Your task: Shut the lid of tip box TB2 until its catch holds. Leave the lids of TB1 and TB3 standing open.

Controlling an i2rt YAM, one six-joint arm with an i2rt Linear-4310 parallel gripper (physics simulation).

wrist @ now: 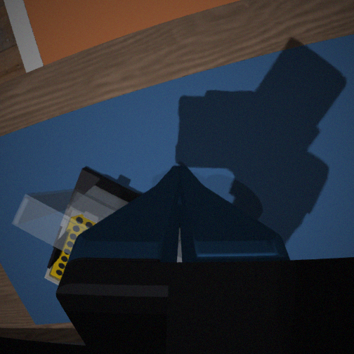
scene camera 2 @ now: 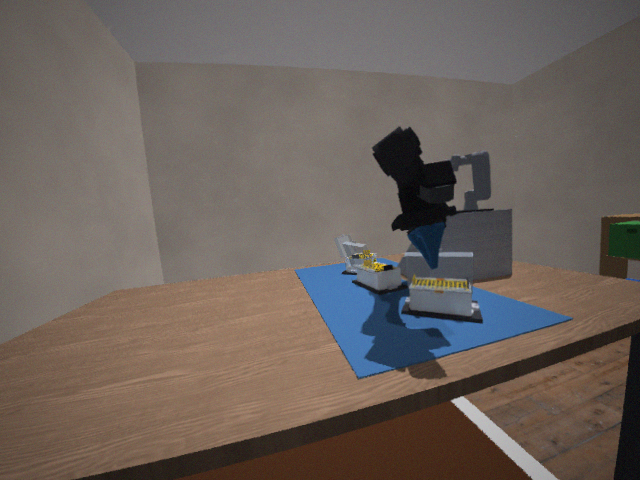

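Seen in the pictures: gripper, fingertip midpoint: (scene camera 2: 434, 268); arm's base, link origin: (scene camera 2: 452, 239).
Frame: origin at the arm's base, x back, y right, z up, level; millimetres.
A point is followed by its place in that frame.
Note:
Three white tip boxes with yellow racks stand on the blue mat (scene camera 2: 338, 310) @(x -461, y -196, z -115 mm) (wrist: 125, 130); their labels cannot be read. The near box (scene camera 2: 440, 301) @(x -258, y -302, z -81 mm) has its clear lid (scene camera 2: 457, 266) @(x -255, y -353, z 5 mm) upright behind it. The middle box (scene camera 2: 377, 277) @(x -324, y -109, z -69 mm) stands farther back to the left; its lid cannot be made out clearly. The far box (scene camera 2: 353, 265) @(x -369, y -17, z -47 mm) has a lid (scene camera 2: 342, 246) @(x -354, y 203, z -13 mm) tilted back open. My gripper (scene camera 2: 433, 267) @(x -312, y -368, z 11 mm) (wrist: 179, 176) is shut and empty, its tips above the near box in the scene view. In the wrist view the fingers partly hide a box with a yellow rack (wrist: 74, 239) and an open clear lid (wrist: 40, 215).
A large grey block (scene camera 2: 488, 242) @(x 47, y -104, z -4 mm) stands behind the boxes on the wooden table (scene camera 2: 206, 351) @(x -741, y -303, z -118 mm). A green box (scene camera 2: 624, 240) shows at the far right. The arm's shadow falls on the mat and reaches the table's front edge area.

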